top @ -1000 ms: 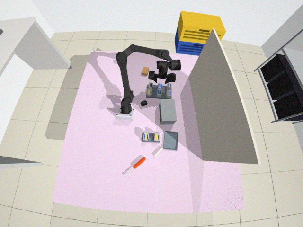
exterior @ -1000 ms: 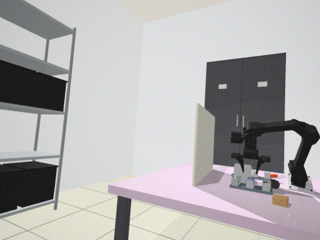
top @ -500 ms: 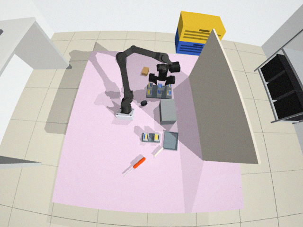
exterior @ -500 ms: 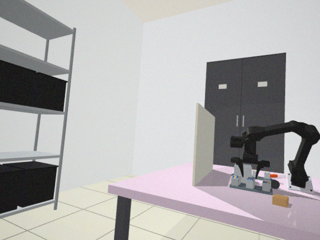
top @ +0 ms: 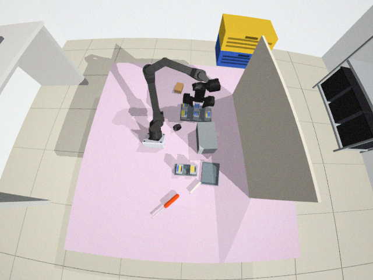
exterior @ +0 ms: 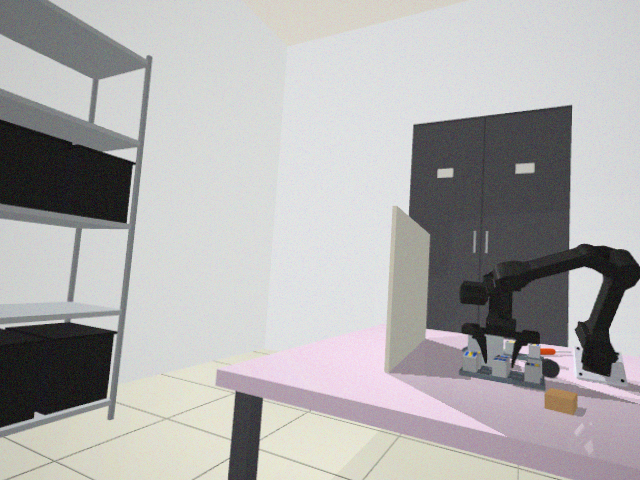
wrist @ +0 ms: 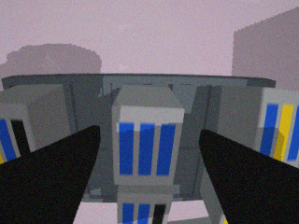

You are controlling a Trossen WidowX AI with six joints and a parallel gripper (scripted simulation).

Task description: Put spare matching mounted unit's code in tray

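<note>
The dark grey tray is 40 cm to the right of my gripper tip, 14 cm ahead of it and 3 cm below it. From my gripper tip the other things lie so: grey mounted unit 20 cm to the right, 8 cm ahead, 2 cm above; then holder 40 cm to the right, 3 cm below; then beige panel 32 cm ahead, 19 cm above, 15 cm to the right.
</note>
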